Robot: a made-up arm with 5 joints.
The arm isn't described. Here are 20 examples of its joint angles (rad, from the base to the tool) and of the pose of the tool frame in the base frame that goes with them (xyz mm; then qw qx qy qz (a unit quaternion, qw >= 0)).
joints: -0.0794 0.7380 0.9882 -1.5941 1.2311
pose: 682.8 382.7 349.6 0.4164 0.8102 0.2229 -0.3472
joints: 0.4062 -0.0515 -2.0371 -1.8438 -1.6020
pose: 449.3 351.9 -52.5 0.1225 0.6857 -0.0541 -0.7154
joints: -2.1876 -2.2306 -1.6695 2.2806 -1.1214
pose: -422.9 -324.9 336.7 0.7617 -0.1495 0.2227 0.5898
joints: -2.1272 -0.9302 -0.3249 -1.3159 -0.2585
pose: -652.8 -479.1 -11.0 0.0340 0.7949 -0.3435 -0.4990
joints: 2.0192 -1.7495 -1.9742 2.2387 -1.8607
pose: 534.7 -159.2 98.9 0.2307 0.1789 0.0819 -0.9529
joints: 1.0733 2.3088 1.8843 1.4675 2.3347
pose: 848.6 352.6 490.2 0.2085 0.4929 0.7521 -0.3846
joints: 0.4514 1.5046 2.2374 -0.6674 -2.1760
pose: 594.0 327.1 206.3 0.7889 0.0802 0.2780 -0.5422
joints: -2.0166 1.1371 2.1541 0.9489 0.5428
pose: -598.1 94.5 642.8 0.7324 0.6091 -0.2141 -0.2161
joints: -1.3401 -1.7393 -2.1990 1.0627 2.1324
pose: -268.3 152.9 -42.4 0.4035 -0.4995 -0.6569 0.3951
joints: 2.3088 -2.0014 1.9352 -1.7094 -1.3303
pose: 596.5 -211.2 244.1 0.3596 -0.8533 -0.3730 -0.0589
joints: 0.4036 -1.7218 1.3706 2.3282 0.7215
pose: 43.7 890.9 -2.7 0.9424 -0.2895 -0.0615 0.1557
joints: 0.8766 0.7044 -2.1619 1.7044 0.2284
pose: 328.8 -15.1 104.0 0.4557 0.2502 -0.5018 0.6913
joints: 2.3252 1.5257 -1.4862 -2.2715 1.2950
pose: 124.0 -1043.3 206.7 0.0625 0.0372 0.1220 -0.9899
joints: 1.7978 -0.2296 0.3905 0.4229 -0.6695
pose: 585.9 -478.4 -19.6 0.4012 -0.2590 0.2790 -0.8332
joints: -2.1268 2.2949 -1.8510 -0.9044 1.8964
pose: -861.2 -324.6 283.5 0.1843 0.1687 -0.1974 0.9479
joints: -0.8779 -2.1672 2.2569 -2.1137 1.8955
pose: -385.7 -59.8 616.3 0.2443 0.0399 -0.5594 -0.7911
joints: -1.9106 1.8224 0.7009 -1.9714 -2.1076
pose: -563.7 258.7 385.4 0.3365 -0.3274 -0.5688 0.6753
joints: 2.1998 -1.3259 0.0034 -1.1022 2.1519
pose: 352.2 -401.2 -279.5 0.6603 -0.5346 0.0726 0.5224
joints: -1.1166 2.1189 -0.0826 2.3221 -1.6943
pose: -351.8 398.7 448.2 0.0353 -0.6819 0.2315 0.6930
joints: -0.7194 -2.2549 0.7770 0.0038 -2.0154
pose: -365.6 207.5 344.4 0.2901 0.6917 -0.3624 -0.5532
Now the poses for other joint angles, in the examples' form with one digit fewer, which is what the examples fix.
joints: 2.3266 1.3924 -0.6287 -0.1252 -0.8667
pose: 217 -801 318 0.210 -0.760 0.233 -0.570
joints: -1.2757 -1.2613 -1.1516 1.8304 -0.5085
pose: -607 109 298 0.763 0.398 0.007 0.508
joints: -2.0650 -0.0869 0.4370 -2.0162 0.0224
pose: -859 -11 -127 0.361 -0.632 0.591 0.346
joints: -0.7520 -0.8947 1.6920 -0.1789 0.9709
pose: 28 525 44 0.868 0.042 -0.013 -0.494
